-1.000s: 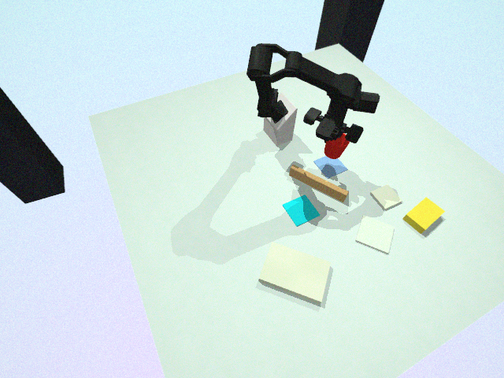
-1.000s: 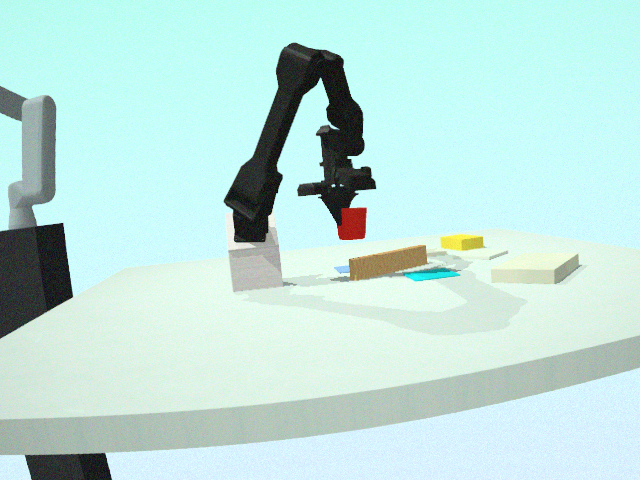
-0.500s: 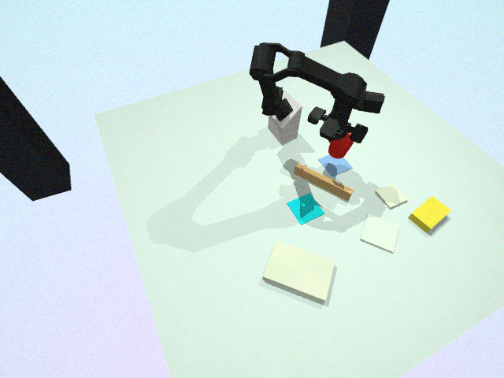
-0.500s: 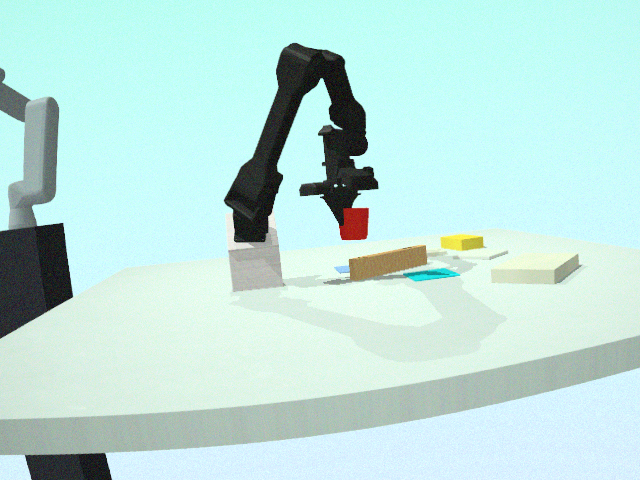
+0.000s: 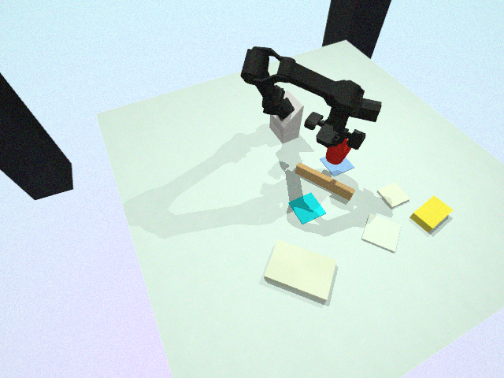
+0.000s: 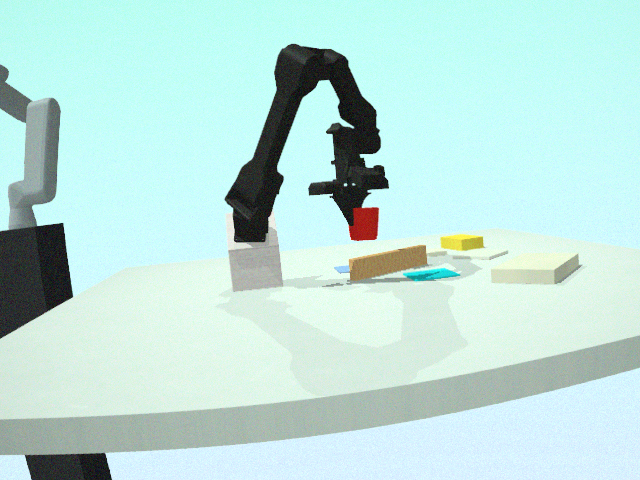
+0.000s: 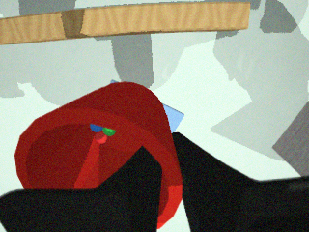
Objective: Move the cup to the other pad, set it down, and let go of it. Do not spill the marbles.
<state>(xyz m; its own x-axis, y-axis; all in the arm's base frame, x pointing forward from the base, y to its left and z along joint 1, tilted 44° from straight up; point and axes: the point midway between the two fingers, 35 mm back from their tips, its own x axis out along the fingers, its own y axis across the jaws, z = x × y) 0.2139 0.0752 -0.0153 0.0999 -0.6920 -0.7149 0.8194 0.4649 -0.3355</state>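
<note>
Right now my gripper tip is 130 mm short of the teal pad, 140 mm to the left of it and 110 mm above it. Also, from my gripper tip: red cup: 30 mm ahead, 20 mm to the left; blue pad: 60 mm to the left, 110 mm below; wooden block: 70 mm ahead, 40 mm to the right, 90 mm below.
</note>
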